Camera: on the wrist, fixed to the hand. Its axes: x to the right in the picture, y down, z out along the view.
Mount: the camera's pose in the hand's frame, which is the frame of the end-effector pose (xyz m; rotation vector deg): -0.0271 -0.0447 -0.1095 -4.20 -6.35 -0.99
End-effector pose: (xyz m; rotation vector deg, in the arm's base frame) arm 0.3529 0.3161 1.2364 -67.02 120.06 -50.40
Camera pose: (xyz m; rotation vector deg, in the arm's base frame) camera 0.3061 0.3510 1.3428 -71.46 117.21 -42.06
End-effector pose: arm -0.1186 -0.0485 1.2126 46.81 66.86 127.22
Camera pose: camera -0.1700 -0.1038 1.1176 50.67 59.05 123.83
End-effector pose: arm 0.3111 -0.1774 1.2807 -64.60 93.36 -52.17
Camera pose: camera 0.2228 -0.1580 1.3617 -70.05 90.27 -45.30
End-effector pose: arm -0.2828 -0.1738 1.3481 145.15 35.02 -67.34
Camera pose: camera -0.2486 -0.0959 1.4346 136.87 36.55 -72.52
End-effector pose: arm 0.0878 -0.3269 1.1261 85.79 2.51 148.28
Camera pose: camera 0.0117 -0.2812 1.0434 91.87 -2.86 140.97
